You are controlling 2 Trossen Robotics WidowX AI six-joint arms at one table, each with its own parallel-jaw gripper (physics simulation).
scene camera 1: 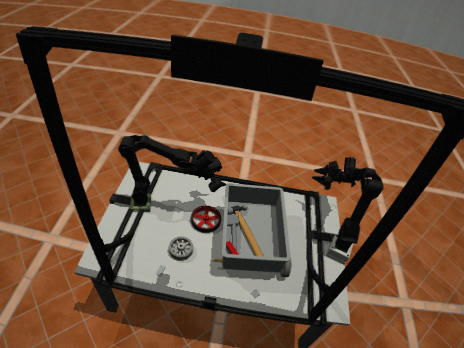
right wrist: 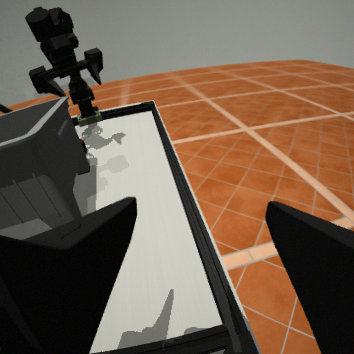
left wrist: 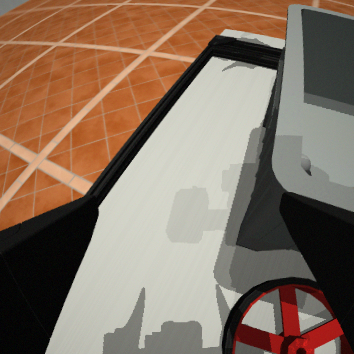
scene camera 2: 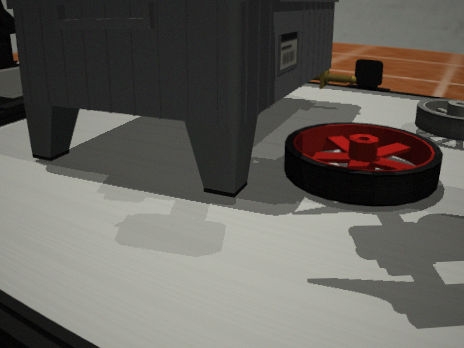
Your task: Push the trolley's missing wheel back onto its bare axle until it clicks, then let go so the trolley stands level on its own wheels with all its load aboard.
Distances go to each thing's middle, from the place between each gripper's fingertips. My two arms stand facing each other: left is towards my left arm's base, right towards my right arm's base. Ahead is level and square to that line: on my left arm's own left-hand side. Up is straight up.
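From my right hand: grey trolley (scene camera 2: pixel 216 72), 38 cm behind, 24 cm to the left, 10 cm below; red-spoked wheel (scene camera 2: pixel 365 146), 33 cm behind, 48 cm to the left, 17 cm below.
From my left hand: grey trolley, 19 cm behind, 21 cm to the right, 10 cm below; red-spoked wheel, 14 cm behind, 3 cm to the left, 17 cm below. By its middle, the grey trolley is nearer to my left hand than to my right hand.
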